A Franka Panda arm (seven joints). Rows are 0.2 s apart.
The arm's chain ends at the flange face. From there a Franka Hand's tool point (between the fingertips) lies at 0.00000 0.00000 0.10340 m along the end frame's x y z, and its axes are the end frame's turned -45 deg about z.
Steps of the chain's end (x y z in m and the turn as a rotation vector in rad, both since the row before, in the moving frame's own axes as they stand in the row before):
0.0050, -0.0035, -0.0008, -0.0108, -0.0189, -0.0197
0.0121, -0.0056, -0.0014, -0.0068, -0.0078, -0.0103
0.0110, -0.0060, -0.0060, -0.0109, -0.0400, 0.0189
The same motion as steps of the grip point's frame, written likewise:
0.0038, 0.0005, -0.0008, 0.0057, -0.0210, -0.0197
0.0114, 0.0045, -0.0014, 0.0007, -0.0103, -0.0103
0.0083, 0.0014, -0.0061, 0.0206, -0.0360, 0.0189

